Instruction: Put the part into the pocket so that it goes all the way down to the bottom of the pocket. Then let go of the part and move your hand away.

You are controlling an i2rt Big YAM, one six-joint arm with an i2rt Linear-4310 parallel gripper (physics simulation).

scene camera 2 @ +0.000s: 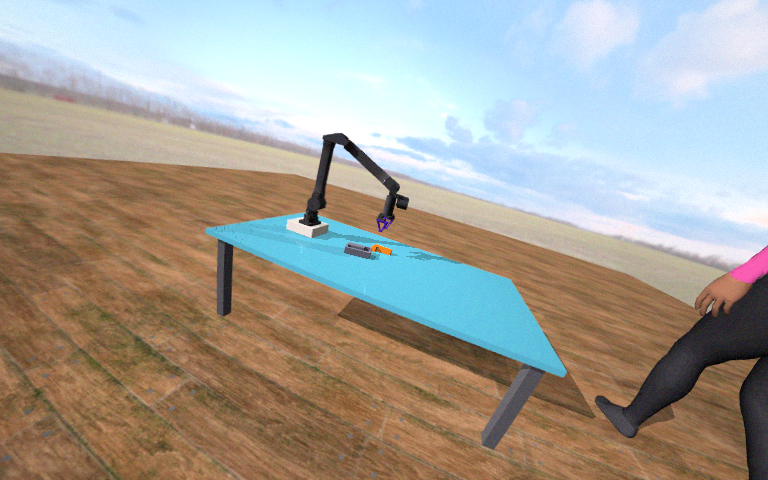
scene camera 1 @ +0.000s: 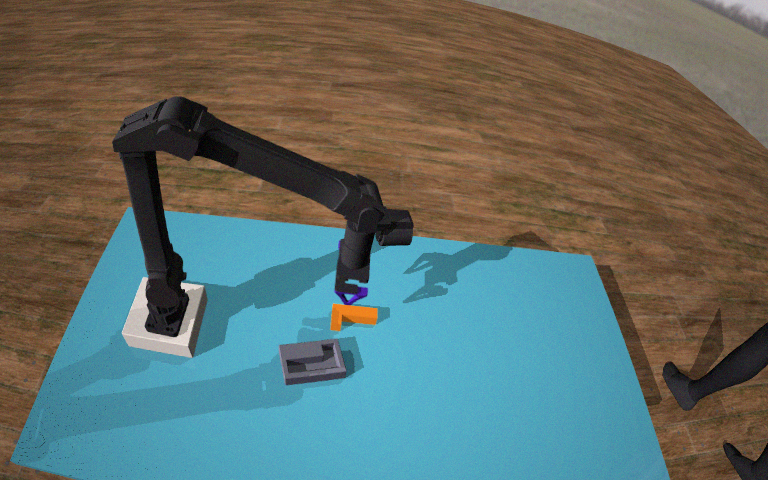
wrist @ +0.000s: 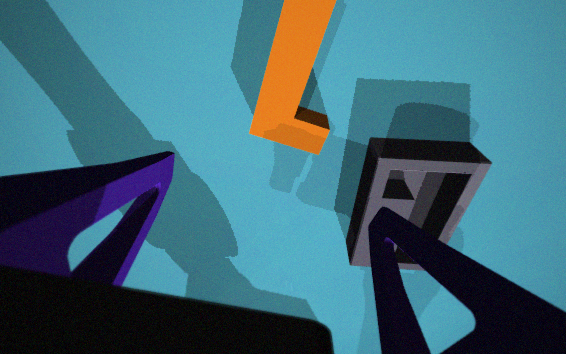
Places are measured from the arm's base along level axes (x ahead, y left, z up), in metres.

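Where they show: gripper, fingertip midpoint: [scene camera 2: 382,230] [scene camera 1: 348,286] [wrist: 280,192]; arm's base, link origin: [scene camera 2: 310,223] [scene camera 1: 168,314].
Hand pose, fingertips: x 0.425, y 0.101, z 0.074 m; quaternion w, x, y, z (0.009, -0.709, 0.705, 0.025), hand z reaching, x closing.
Observation:
Things, the pixels of their top centre, and the offset from my fingertips. Level surfaces: height alone.
- orange L-shaped part, top centre: [wrist: 307,79] [scene camera 1: 354,315] [scene camera 2: 382,247] dx +0.026, dy -0.005, dz -0.101 m
- grey block, top centre: [wrist: 409,223] [scene camera 1: 311,357] [scene camera 2: 359,247] dx -0.066, dy -0.142, dz -0.095 m
- blue table, surface height: dz -0.131 m
The orange L-shaped part [scene camera 1: 359,314] [scene camera 2: 382,249] [wrist: 290,65] lies flat on the table. In scene camera 1, its long arm points right and its short leg points toward the front. In the wrist view its far end is cut off by the top edge. The grey block [scene camera 1: 317,377] [scene camera 2: 357,252] [wrist: 425,163] with the empty L-shaped pocket sits close by, in front of the part in scene camera 1. My gripper [scene camera 1: 350,299] [scene camera 2: 383,228] [wrist: 280,192] is open and empty, above the table near the part. In the wrist view, the right finger covers some of the block.
The blue table [scene camera 1: 509,367] [scene camera 2: 441,294] stands on a wooden floor. The arm's white base [scene camera 1: 164,343] [scene camera 2: 305,228] is at the table's left end. A person's legs [scene camera 1: 719,362] [scene camera 2: 673,362] show beyond the table's right end. The arm's shadows cross the table.

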